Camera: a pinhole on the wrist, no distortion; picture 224 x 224 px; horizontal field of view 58.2 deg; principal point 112.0 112.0 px. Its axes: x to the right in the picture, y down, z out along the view. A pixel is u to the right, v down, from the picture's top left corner.
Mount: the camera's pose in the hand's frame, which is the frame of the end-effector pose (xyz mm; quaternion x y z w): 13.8 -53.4 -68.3 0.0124 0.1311 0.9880 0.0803
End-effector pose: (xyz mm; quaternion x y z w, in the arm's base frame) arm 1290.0 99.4 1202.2 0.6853 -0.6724 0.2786 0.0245
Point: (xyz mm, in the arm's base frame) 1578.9 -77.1 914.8
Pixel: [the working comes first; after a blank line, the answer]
In the camera's frame: -24.8 221.9 441.0

101 213
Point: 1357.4 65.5 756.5
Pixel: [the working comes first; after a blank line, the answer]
In the camera's frame: 194.9 13.7 494.5

191 118
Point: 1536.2 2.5 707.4
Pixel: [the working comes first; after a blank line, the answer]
In the camera's frame: 146.1 181.2 583.6

162 174
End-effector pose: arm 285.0 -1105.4 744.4 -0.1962 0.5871 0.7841 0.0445
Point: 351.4 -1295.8 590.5
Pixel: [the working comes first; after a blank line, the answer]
In the camera's frame: -19.2 0.6 -169.2

behind the camera
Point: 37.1 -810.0 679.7
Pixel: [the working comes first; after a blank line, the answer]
In the camera's frame: -189.5 93.5 383.2

13 161
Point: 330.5 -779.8 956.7
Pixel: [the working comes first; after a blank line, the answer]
In the camera's frame: 204.6 10.7 422.9

209 117
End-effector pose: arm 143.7 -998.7 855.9 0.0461 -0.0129 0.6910 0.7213
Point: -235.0 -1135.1 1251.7
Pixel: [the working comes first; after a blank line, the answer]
In the camera's frame: 205.8 -283.9 549.2

187 8
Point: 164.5 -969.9 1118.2
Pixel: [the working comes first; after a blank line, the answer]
In the camera's frame: -28.2 35.4 330.2

95 134
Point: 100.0 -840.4 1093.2
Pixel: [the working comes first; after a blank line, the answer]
In the camera's frame: -139.6 -59.2 316.1

23 74
